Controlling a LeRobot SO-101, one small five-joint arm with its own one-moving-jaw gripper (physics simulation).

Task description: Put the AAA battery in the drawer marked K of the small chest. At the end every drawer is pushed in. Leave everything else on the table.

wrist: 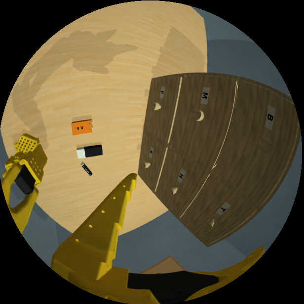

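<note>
The AAA battery [86,169], small and dark, lies on the light wooden table left of centre. The small chest [255,165] of dark wood stands at the right, its drawer fronts facing the camera. The drawer marked K [151,157], whose label is small and hard to read, is at the chest's lower left, with a pale knob [147,165]. The drawer fronts look flush. My gripper [199,211] is wide open, with nothing between its jaws; its notched jaw's tip shows near the chest's lower left corner, and the other jaw is at the lower right.
An orange 9 V battery [82,127] and a black and white block [90,151] lie on the table [115,100] beyond the AAA battery. Other drawers carry labels such as M, B, H and T. A yellow part with a black block [25,180] shows at the left edge.
</note>
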